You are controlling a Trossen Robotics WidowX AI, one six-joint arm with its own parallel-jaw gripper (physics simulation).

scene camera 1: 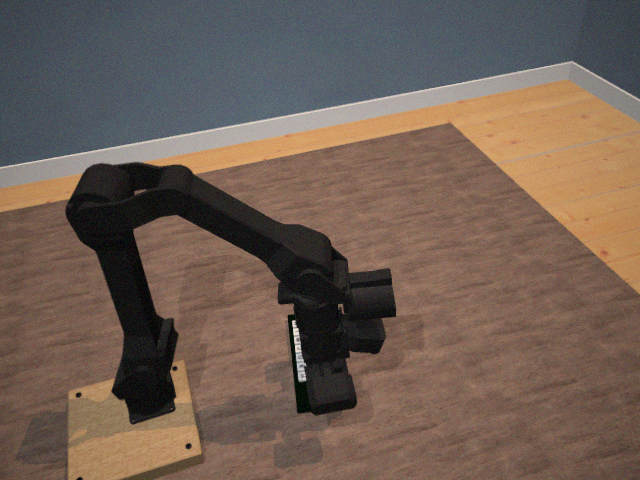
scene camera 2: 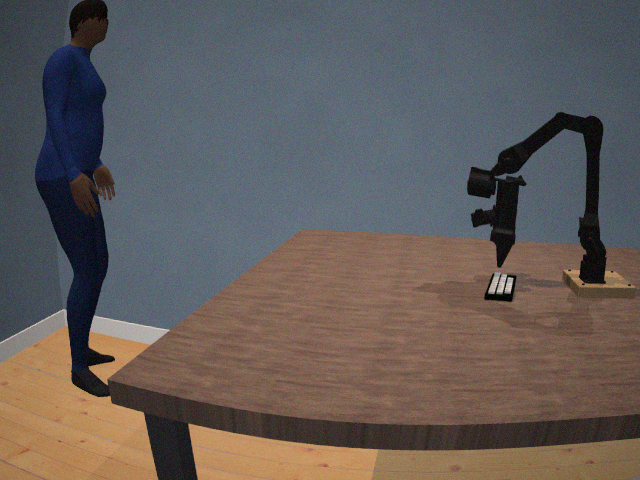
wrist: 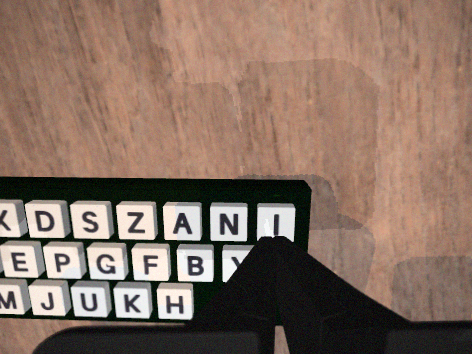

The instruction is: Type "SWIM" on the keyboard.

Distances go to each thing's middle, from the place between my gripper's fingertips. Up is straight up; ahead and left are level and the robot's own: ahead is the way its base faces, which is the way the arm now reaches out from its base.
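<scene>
With the keyboard [scene camera 2: 501, 287] as my reference, I find my hand 20 mm above it and 80 mm to the right of it.
</scene>
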